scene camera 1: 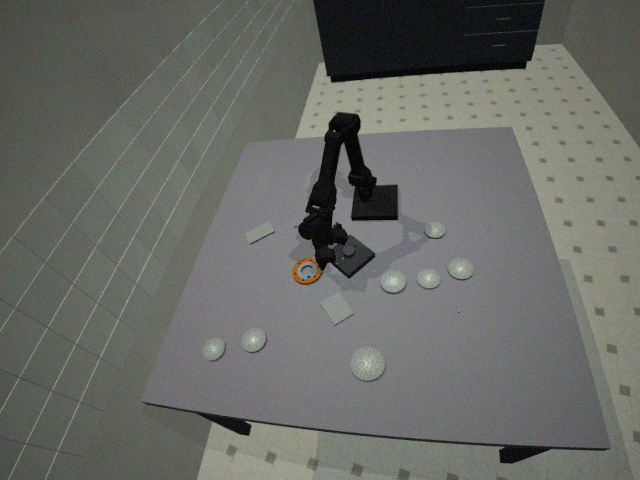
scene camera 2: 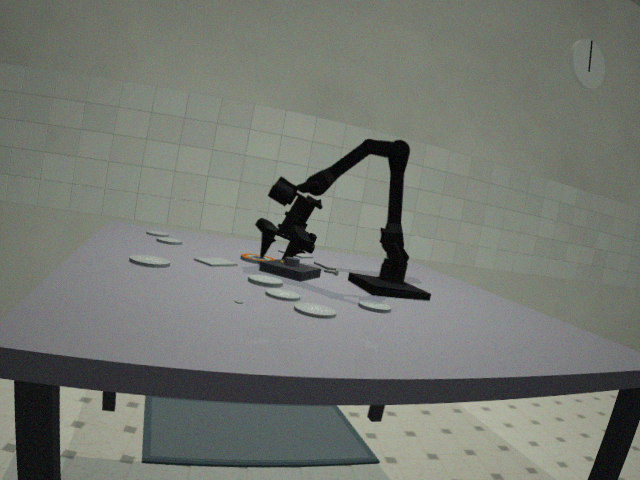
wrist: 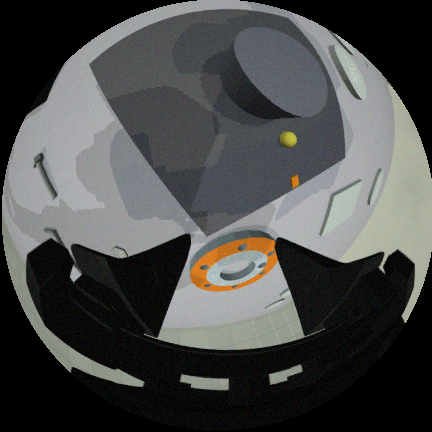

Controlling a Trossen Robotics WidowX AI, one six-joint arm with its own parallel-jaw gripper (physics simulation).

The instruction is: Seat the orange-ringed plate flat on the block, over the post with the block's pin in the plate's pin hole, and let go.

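Where they show: gripper, fingertip midpoint: (scene camera 1: 320,263) (wrist: 233,241); arm's base, link origin: (scene camera 1: 365,195) (scene camera 2: 391,281).
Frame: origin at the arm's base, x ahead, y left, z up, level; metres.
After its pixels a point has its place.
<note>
The orange-ringed plate (scene camera 1: 295,272) @(x 0.336, y -0.259, z -0.009 m) (scene camera 2: 246,256) @(x 0.369, y -0.212, z -0.009 m) (wrist: 199,277) @(x 0.288, y -0.229, z -0.009 m) lies flat on the table beside one corner of the dark square block (scene camera 1: 353,268) @(x 0.345, y -0.054, z 0.005 m) (scene camera 2: 300,271) @(x 0.286, y 0.009, z 0.005 m) (wrist: 165,120). The block carries a round post (scene camera 1: 348,251) @(x 0.287, y -0.068, z 0.024 m) (scene camera 2: 292,261) @(x 0.289, y -0.049, z 0.019 m) (wrist: 282,72), a small yellow pin (wrist: 288,139) @(x 0.301, y -0.091, z 0.010 m) and an orange mark near its edge. My gripper (scene camera 1: 326,254) @(x 0.305, y -0.169, z -0.007 m) (scene camera 2: 274,257) @(x 0.305, y -0.169, z -0.007 m) (wrist: 233,241) @(x 0.305, y -0.169, z -0.007 m) is open and empty, low beside the block and plate. In the wrist view the plate shows between the two fingers; whether a tip touches its rim I cannot tell. The arm partly covers the block in scene camera 1.
Pale square tiles (scene camera 1: 337,308) @(x 0.482, y -0.109, z -0.014 m) (scene camera 2: 215,261) @(x 0.483, y -0.104, z -0.014 m) (wrist: 341,207) @(x 0.467, y -0.114, z -0.014 m) lie on the table (scene camera 1: 289,382) @(x 0.714, y -0.246, z -0.019 m) (scene camera 2: 170,335) @(x 0.663, y 0.475, z -0.019 m). Several pale discs are spread about, one large disc (scene camera 1: 367,363) @(x 0.664, y -0.019, z -0.011 m) among them. Bolt-like pieces (scene camera 2: 326,266) (wrist: 47,177) lie beyond the block. The arm's base plate (scene camera 1: 379,209) @(x 0.085, y 0.049, z 0.004 m) (scene camera 2: 413,292) @(x 0.008, y 0.124, z -0.001 m) stands near the block.
</note>
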